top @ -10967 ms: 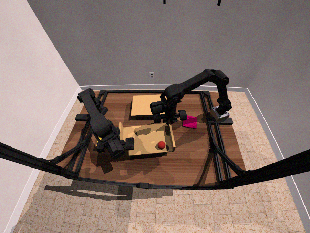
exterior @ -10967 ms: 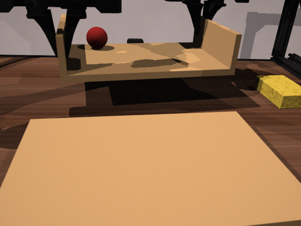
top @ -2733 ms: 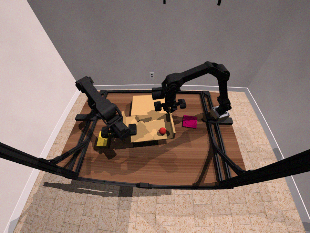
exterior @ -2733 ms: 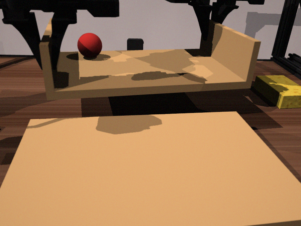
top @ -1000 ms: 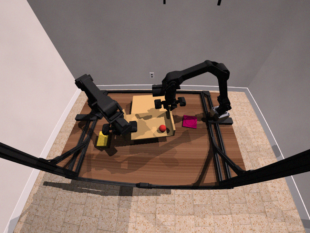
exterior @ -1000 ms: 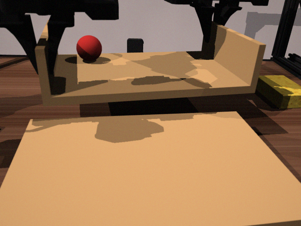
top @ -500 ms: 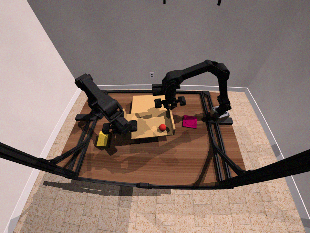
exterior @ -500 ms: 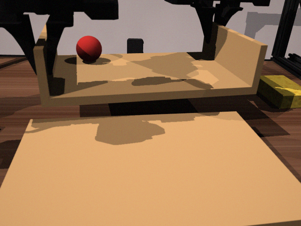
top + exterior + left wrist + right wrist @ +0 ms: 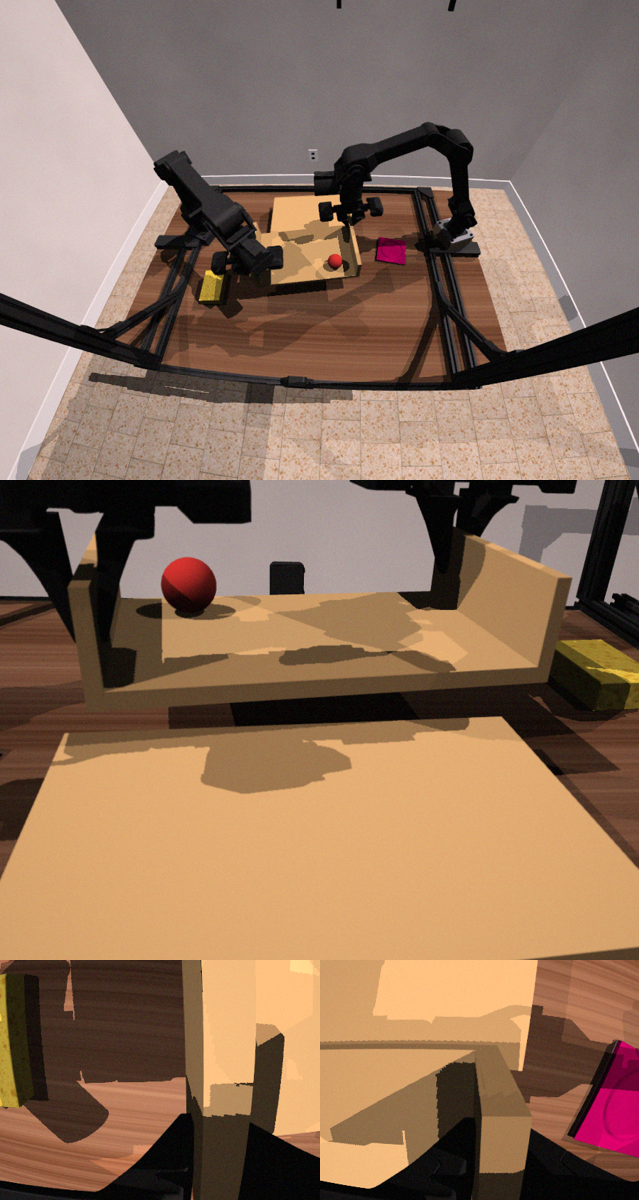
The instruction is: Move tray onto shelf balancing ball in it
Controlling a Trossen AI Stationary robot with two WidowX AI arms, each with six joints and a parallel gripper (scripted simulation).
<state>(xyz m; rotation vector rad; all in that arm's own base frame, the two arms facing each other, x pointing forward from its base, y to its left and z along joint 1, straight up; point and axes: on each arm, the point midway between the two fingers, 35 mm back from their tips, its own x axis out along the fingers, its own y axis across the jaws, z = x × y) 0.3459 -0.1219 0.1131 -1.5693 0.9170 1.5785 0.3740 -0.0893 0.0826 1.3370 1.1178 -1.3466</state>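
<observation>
Now: the red ball 130 mm behind my right hand, 40 mm to the left of it and 40 mm below it. Also, from my right hand: tan tray (90 mm behind, 130 mm to the left, 50 mm below); then yellow sponge (190 mm behind, 440 mm to the left, 130 mm below); then magenta square object (20 mm behind, 160 mm to the right, 150 mm below).
</observation>
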